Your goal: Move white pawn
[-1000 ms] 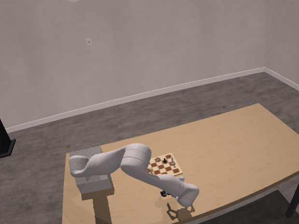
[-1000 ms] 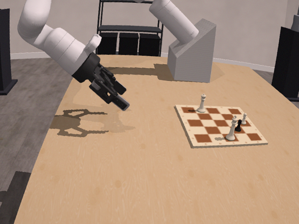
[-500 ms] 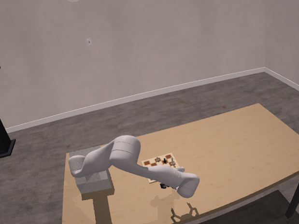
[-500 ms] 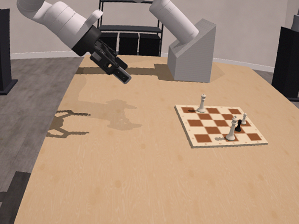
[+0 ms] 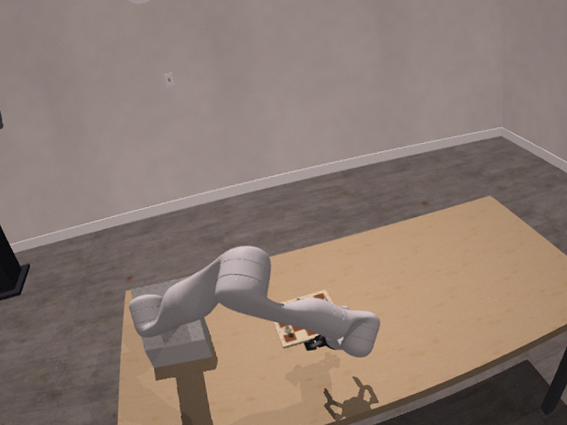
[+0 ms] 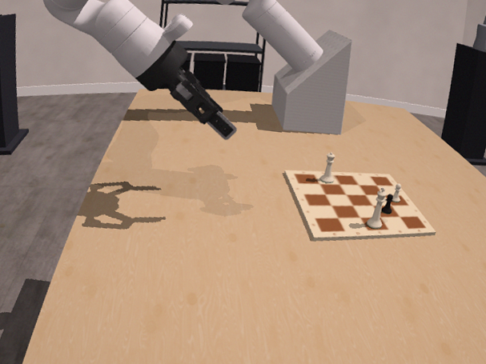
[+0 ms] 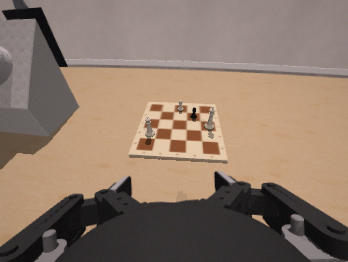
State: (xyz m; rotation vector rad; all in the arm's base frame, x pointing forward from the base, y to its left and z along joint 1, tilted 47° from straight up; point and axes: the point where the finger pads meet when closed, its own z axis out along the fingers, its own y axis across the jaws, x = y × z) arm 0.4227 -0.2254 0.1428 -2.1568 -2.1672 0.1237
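Now: hand 31 cm to the right of the white pawn, 11 cm above it and 1 cm short of it. Also, from my hand: white king: 23 cm to the left, 9 cm below, 9 cm ahead; black pawn: 27 cm to the left, 11 cm below, 5 cm ahead; chessboard: 24 cm to the left, 13 cm below, 1 cm ahead.
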